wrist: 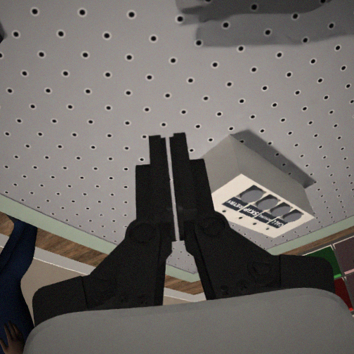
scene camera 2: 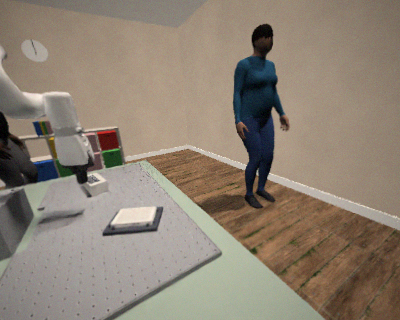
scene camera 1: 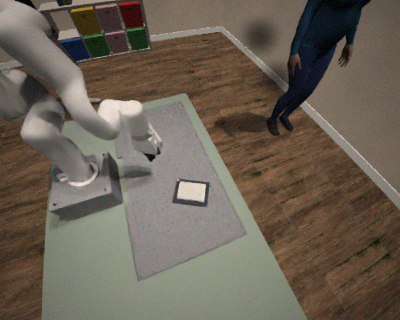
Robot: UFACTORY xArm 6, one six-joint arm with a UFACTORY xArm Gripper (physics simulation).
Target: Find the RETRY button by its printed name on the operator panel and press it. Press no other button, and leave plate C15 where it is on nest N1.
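Where they show: gripper, fingertip midpoint: (scene camera 2: 83, 182) (scene camera 1: 152, 158); arm's base at its link origin: (scene camera 1: 84, 174).
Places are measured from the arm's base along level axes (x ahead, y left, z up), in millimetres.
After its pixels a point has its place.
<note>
The operator panel (scene camera 2: 98, 185) {z -78, x 341, y 90 mm} (wrist: 231, 160) is a pale box with a row of several dark round buttons. In the wrist view its RETRY label (wrist: 231, 203) is at the end of the row closest to the fingers, beside the RETRY button (wrist: 251, 194); SKIP and CALL labels are further along. My gripper (scene camera 1: 151, 157) {z -4, x 294, y -41 mm} (scene camera 2: 82, 181) {z -4, x 294, y -41 mm} (wrist: 168, 154) is shut and empty, beside the panel in the wrist view; whether it touches the panel cannot be told. In scene camera 1 the arm hides the panel. White plate C15 (scene camera 1: 191, 191) {z -97, x 409, y -229 mm} (scene camera 2: 133, 217) {z -94, x 402, y -241 mm} lies flat on dark nest N1 (scene camera 1: 207, 193) {z -111, x 476, y -265 mm} (scene camera 2: 112, 231) {z -110, x 336, y -246 mm}.
The perforated grey board (scene camera 1: 175, 240) {z -122, x 261, y -392 mm} (scene camera 2: 150, 270) {z -122, x 384, y -440 mm} (wrist: 100, 125) lies on the green table (scene camera 1: 90, 270) {z -135, x -91, y -354 mm} (scene camera 2: 240, 295) {z -135, x 515, y -600 mm}. The grey robot base (scene camera 1: 87, 197) {z 8, x 4, y -118 mm} (scene camera 2: 12, 220) {z -60, x 100, y -61 mm} stands at its left. A person (scene camera 1: 320, 45) (scene camera 2: 257, 100) stands beyond the table, and a shelf unit with coloured bins is behind.
</note>
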